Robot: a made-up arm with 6 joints. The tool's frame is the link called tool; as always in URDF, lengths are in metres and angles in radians.
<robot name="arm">
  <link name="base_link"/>
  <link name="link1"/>
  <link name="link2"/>
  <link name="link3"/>
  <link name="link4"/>
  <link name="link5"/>
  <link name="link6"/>
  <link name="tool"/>
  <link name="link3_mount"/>
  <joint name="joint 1" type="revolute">
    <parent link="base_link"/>
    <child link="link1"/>
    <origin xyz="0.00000 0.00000 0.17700" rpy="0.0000 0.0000 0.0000"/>
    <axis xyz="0 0 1"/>
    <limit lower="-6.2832" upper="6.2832"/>
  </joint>
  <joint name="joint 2" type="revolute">
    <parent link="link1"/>
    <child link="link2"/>
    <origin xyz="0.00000 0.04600 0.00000" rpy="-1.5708 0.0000 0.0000"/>
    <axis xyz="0 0 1"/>
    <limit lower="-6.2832" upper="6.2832"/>
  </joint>
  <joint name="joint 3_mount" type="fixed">
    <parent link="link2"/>
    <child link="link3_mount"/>
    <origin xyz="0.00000 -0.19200 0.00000" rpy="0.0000 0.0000 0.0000"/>
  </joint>
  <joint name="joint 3" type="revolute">
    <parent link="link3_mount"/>
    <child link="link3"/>
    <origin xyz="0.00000 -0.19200 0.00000" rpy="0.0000 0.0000 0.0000"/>
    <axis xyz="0 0 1"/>
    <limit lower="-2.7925" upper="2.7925"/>
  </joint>
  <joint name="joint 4" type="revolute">
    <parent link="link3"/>
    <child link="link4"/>
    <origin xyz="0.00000 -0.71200 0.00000" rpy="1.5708 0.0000 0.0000"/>
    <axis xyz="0 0 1"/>
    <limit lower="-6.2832" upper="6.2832"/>
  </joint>
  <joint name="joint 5" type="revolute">
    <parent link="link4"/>
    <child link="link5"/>
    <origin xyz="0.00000 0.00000 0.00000" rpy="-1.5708 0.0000 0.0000"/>
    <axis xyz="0 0 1"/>
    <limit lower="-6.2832" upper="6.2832"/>
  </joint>
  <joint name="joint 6" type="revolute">
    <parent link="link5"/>
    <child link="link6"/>
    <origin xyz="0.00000 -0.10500 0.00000" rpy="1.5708 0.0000 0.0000"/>
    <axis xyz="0 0 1"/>
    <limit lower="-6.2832" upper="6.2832"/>
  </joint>
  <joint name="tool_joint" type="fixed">
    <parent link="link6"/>
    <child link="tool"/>
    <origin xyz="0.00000 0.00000 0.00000" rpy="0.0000 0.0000 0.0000"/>
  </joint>
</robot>
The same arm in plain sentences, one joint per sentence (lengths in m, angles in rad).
The arm has six revolute joints in a row. What follows holds with every joint at zero, and every direction is one of the base frame's.
Joint 1 is mounted 0.177 m along +z from the base frame's origin and rotates about +z, from -6.2832 to 6.2832 rad.
Joint 2 is mounted 0.046 m along +y from joint 1 and rotates about +y, from -6.2832 to 6.2832 rad.
Joint 3 is mounted 0.384 m along +z from joint 2 and rotates about +y, from -2.7925 to 2.7925 rad.
Joint 4 is mounted 0.712 m along +z from joint 3 and rotates about +z, from -6.2832 to 6.2832 rad.
Joint 5 is mounted at the same point as joint 4 and rotates about +y, from -6.2832 to 6.2832 rad.
Joint 6 is mounted 0.105 m along +z from joint 5 and rotates about +z, from -6.2832 to 6.2832 rad.
The tool frame, which is the frame that the pose is given for, is mounted at the same point as joint 6; its axes are parallel to the base frame's.

